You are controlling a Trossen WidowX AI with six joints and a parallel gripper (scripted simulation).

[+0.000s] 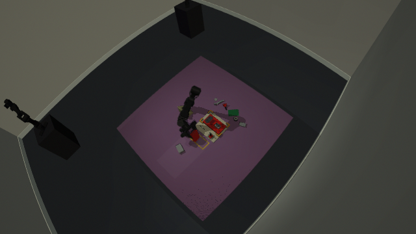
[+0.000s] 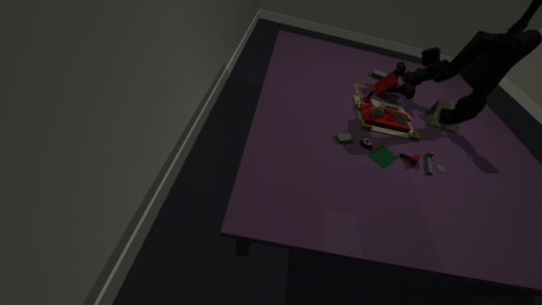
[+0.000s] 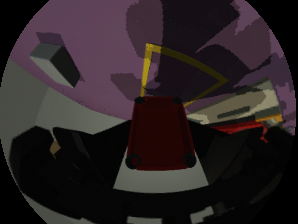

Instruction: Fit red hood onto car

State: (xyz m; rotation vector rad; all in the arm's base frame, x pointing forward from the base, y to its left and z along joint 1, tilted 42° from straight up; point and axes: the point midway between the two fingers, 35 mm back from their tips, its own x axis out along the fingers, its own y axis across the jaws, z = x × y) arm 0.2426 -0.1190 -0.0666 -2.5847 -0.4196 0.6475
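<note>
Now: gripper tip 1 cm below the red hood. From my gripper tip the other things lie so: green square plate 7 cm ahead, 43 cm to the left, 5 cm below; grey engine block 7 cm ahead, 22 cm to the left, 2 cm below.
</note>
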